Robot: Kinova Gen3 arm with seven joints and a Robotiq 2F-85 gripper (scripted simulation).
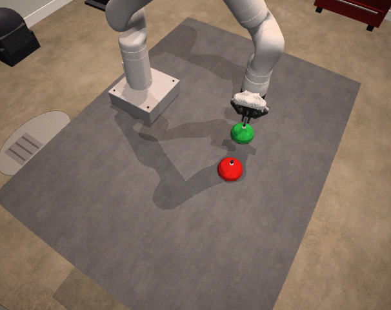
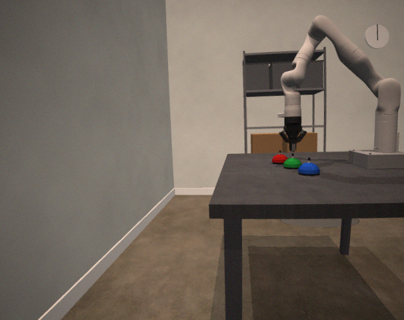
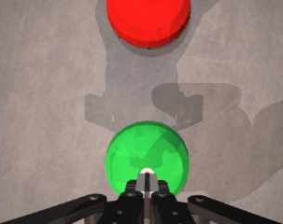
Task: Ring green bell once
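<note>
My gripper is now 50 mm above the green bell. Round my hand: red bell: 150 mm to the right, 50 mm below, 40 mm ahead; blue bell: 150 mm to the left, 50 mm below, 40 mm behind.
</note>
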